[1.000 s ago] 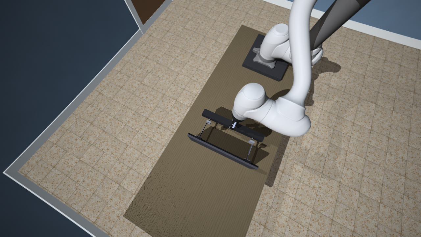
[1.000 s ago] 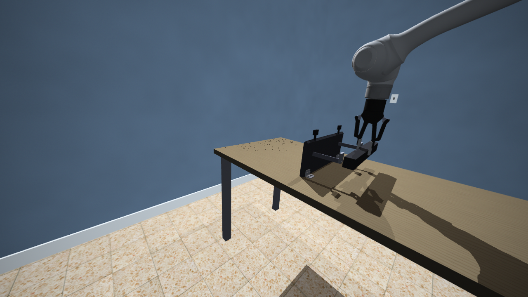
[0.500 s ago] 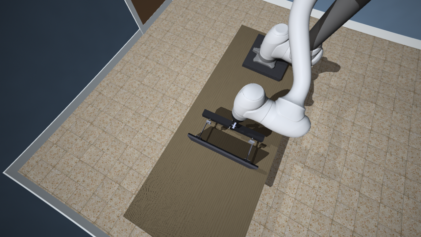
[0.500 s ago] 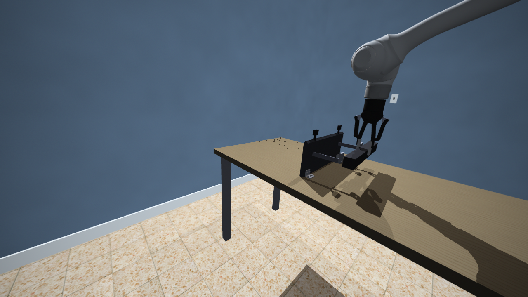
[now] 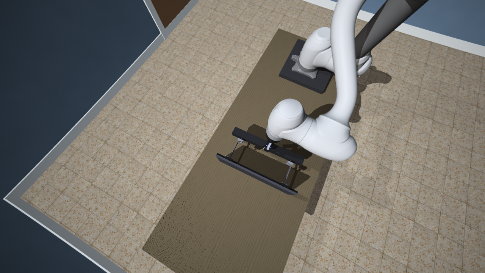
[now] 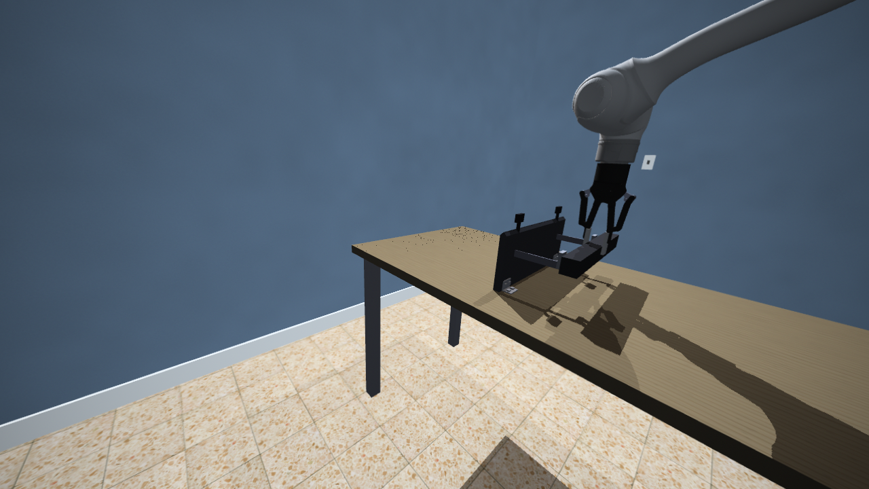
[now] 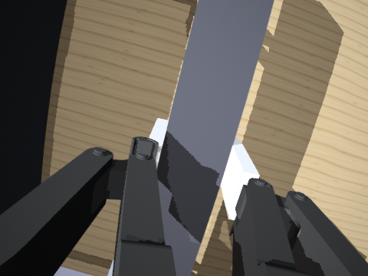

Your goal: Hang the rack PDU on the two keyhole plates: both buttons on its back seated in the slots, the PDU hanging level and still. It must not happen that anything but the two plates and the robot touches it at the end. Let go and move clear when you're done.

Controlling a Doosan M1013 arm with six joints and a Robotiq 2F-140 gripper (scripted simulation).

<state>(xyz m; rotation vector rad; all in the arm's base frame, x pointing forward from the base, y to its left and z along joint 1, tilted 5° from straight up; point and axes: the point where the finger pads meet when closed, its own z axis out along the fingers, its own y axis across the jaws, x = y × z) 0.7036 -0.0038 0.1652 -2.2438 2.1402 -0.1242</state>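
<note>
Right now the rack PDU is 3 cm below my hand and 2 cm ahead of it. Round my hand: upright panel (17 cm ahead, 7 cm below, 1 cm to the left).
</note>
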